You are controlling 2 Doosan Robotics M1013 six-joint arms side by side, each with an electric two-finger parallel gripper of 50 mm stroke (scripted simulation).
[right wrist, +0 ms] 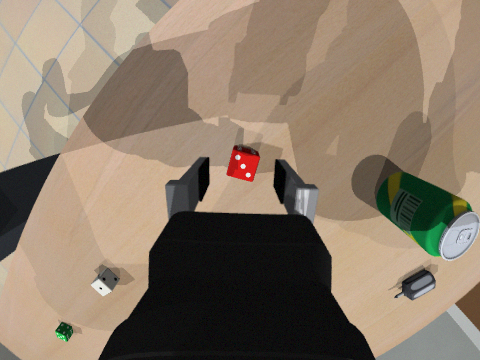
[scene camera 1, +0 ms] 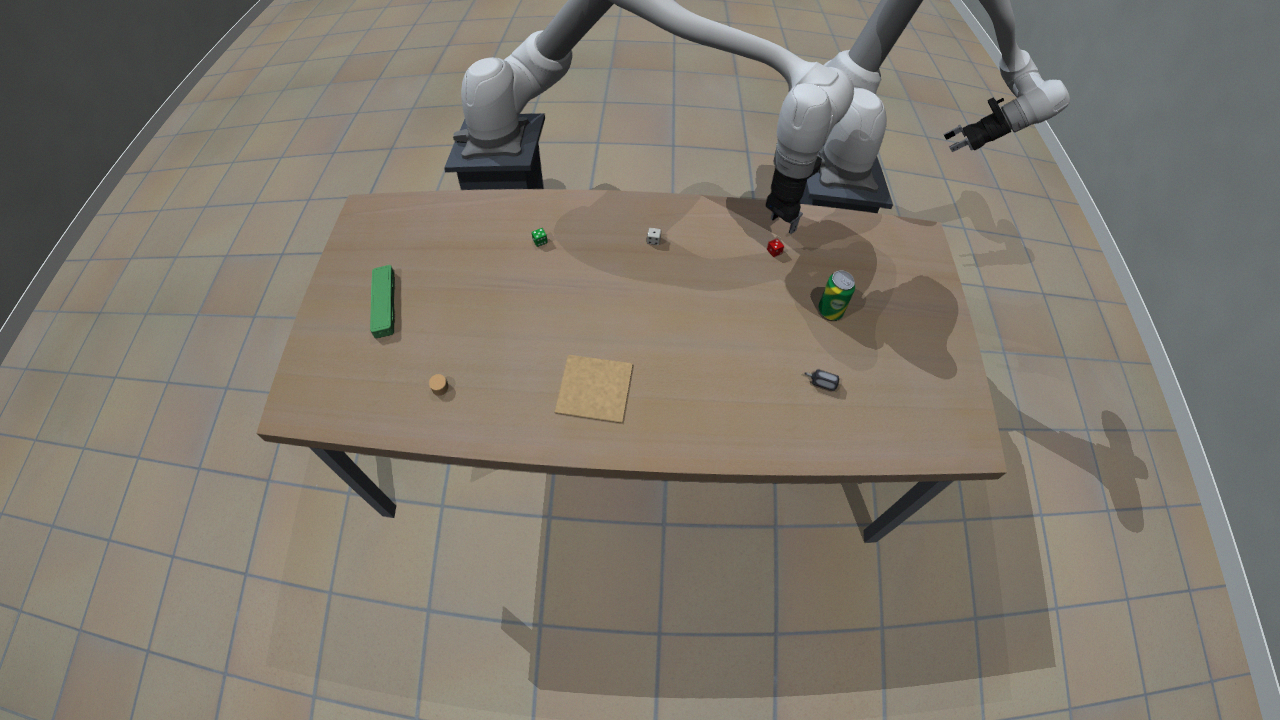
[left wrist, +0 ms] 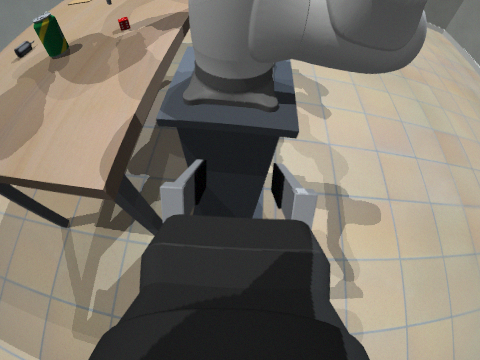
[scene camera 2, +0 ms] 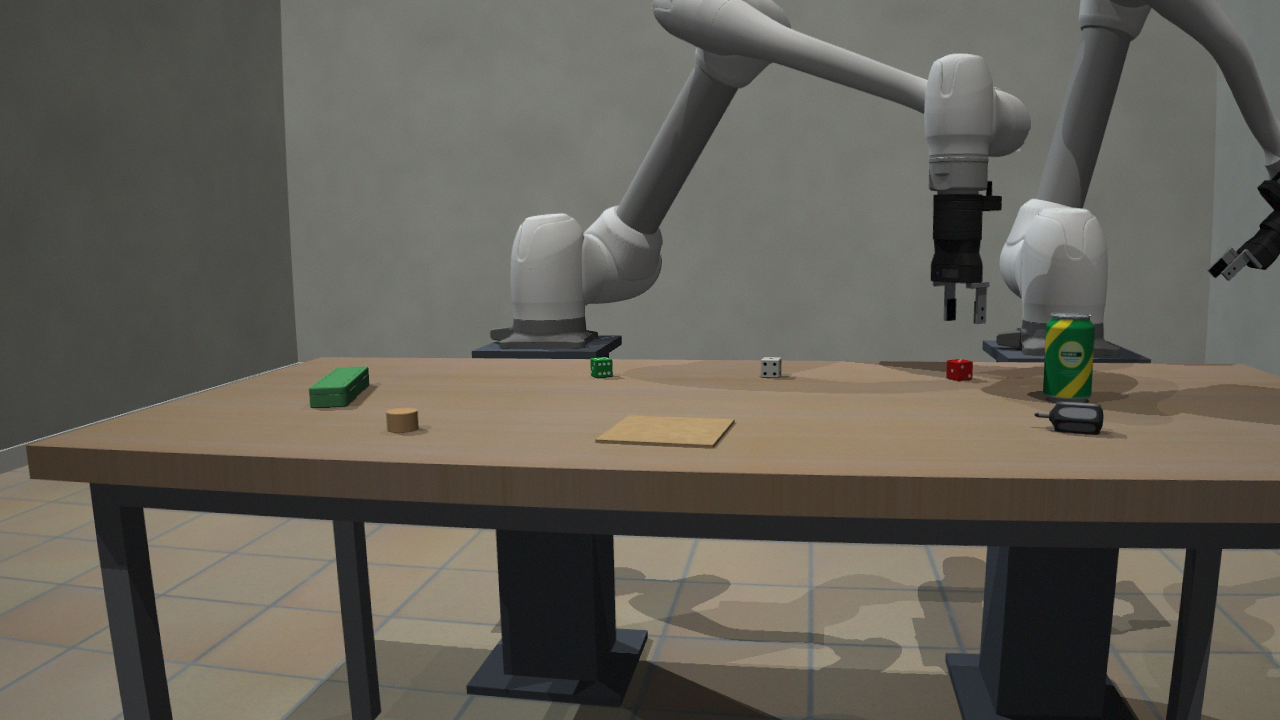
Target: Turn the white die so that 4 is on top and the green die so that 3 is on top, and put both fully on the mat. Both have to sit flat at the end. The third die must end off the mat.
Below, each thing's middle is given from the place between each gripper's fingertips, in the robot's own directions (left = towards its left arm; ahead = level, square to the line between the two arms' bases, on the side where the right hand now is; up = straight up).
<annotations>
I see the red die (right wrist: 243, 163) 1 cm ahead of my right hand (scene camera 2: 964, 321), 1 cm to the right of it and 9 cm below it. Also, from my right hand: tan mat (scene camera 1: 593, 388): 44 cm ahead, 40 cm to the right, 11 cm below; then can (scene camera 2: 1069, 341): 18 cm ahead, 13 cm to the left, 5 cm below; then dark grey object (scene camera 2: 1087, 418): 38 cm ahead, 9 cm to the left, 9 cm below.
Now: the red die 56 cm to the right of my left hand (scene camera 2: 1218, 275), 42 cm ahead of it and 14 cm below it. Round my left hand: tan mat 95 cm to the right, 85 cm ahead, 16 cm below; then can 59 cm ahead, 43 cm to the right, 10 cm below; then dark grey object 79 cm ahead, 47 cm to the right, 14 cm below.
</annotations>
